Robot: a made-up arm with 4 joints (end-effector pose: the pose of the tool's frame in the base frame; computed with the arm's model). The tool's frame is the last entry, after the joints.
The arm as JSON. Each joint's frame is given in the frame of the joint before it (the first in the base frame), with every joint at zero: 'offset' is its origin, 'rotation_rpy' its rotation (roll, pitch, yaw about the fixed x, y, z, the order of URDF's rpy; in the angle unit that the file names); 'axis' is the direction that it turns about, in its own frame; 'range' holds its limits. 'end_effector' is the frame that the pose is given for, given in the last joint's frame.
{
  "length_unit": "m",
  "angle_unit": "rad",
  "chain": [
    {
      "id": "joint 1",
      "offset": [
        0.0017,
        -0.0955,
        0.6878
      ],
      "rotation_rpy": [
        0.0,
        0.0,
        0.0
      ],
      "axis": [
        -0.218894,
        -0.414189,
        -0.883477
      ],
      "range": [
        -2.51,
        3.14
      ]
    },
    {
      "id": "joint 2",
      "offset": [
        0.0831,
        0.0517,
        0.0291
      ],
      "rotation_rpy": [
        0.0,
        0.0,
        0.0
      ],
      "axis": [
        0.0,
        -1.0,
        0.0
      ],
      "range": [
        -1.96,
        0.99
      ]
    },
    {
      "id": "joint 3",
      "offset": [
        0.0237,
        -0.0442,
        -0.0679
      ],
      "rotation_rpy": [
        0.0,
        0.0,
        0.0
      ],
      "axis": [
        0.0,
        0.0,
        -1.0
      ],
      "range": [
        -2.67,
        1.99
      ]
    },
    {
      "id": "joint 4",
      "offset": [
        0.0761,
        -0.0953,
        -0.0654
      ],
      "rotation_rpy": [
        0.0,
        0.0,
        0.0
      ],
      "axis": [
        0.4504,
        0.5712,
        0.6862
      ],
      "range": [
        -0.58,
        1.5
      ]
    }
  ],
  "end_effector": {
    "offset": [
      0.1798,
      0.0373,
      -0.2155
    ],
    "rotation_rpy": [
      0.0,
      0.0,
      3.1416
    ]
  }
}
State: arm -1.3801 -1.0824 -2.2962 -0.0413
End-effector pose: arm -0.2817 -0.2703 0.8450 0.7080 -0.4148 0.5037 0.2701
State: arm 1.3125 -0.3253 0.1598 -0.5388
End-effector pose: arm -0.0357 -0.5538 0.5480 0.7465 -0.1700 0.1976 0.6121
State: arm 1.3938 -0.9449 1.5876 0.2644
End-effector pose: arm -0.1837 -0.1018 0.3928 0.9585 0.1250 -0.1113 0.2307
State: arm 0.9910 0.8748 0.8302 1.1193
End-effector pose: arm 0.3093 -0.3627 0.7739 0.1776 -0.4961 -0.0578 0.8479
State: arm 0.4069 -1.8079 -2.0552 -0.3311
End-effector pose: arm -0.0983 0.2980 0.7252 0.3967 -0.2652 0.6447 -0.5972
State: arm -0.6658 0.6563 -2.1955 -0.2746
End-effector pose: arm -0.0465 0.3111 0.4623 0.9139 0.3038 -0.0005 -0.2693
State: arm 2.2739 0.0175 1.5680 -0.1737
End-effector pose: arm -0.2317 -0.2387 0.3863 0.8638 -0.3581 -0.1144 -0.3354
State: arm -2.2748 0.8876 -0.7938 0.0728
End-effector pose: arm -0.3752 0.2518 0.7937 0.8162 0.0509 0.5303 -0.2238
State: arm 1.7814 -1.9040 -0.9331 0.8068
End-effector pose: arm 0.1395 0.1855 0.6535 0.1446 -0.0712 0.7217 -0.6732
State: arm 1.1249 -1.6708 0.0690 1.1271
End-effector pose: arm -0.0198 0.1522 0.5930 0.1385 0.4354 -0.6970 0.5527
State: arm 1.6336 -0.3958 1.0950 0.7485
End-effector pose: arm 0.0274 -0.3722 0.4523 0.7733 -0.2550 -0.2595 0.5192
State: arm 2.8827 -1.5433 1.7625 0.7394
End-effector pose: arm 0.1806 -0.0589 0.4506 0.7679 -0.1072 -0.5760 -0.2589
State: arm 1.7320 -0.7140 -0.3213 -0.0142
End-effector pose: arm 0.1021 -0.4207 0.4259 0.5697 -0.0821 -0.0624 0.8153
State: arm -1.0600 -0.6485 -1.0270 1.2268
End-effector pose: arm -0.1958 -0.2008 0.5988 0.7519 -0.6135 0.1922 0.1462
